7 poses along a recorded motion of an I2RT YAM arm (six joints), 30 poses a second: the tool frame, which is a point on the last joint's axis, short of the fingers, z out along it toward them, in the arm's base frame.
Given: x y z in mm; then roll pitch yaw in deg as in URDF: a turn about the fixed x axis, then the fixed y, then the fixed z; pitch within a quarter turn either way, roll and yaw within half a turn.
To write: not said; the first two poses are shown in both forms.
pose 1, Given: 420 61 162 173.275 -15.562 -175.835
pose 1, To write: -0.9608 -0.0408 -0.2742 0.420; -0.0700 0.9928 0.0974 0.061; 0.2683 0.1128 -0.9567 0.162; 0 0 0 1
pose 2, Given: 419 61 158 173.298 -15.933 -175.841
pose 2, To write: -0.9591 -0.0401 -0.2804 0.419; -0.0697 0.9929 0.0966 0.061; 0.2745 0.1122 -0.9550 0.158; 0 0 0 1
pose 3, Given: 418 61 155 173.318 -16.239 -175.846
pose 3, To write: -0.9576 -0.0395 -0.2854 0.418; -0.0695 0.9930 0.0959 0.061; 0.2796 0.1117 -0.9536 0.155; 0 0 0 1
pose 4, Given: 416 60 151 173.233 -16.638 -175.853
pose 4, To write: -0.9556 -0.0382 -0.2921 0.416; -0.0693 0.9929 0.0970 0.060; 0.2863 0.1129 -0.9515 0.151; 0 0 0 1
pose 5, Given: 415 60 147 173.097 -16.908 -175.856
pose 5, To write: -0.9543 -0.0369 -0.2967 0.415; -0.0691 0.9927 0.0990 0.060; 0.2908 0.1150 -0.9498 0.147; 0 0 0 1
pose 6, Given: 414 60 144 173.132 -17.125 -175.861
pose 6, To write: -0.9532 -0.0365 -0.3002 0.414; -0.0690 0.9928 0.0982 0.060; 0.2945 0.1143 -0.9488 0.144; 0 0 0 1
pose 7, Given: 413 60 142 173.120 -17.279 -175.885
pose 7, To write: -0.9524 -0.0358 -0.3027 0.413; -0.0685 0.9928 0.0983 0.060; 0.2970 0.1144 -0.9480 0.142; 0 0 0 1
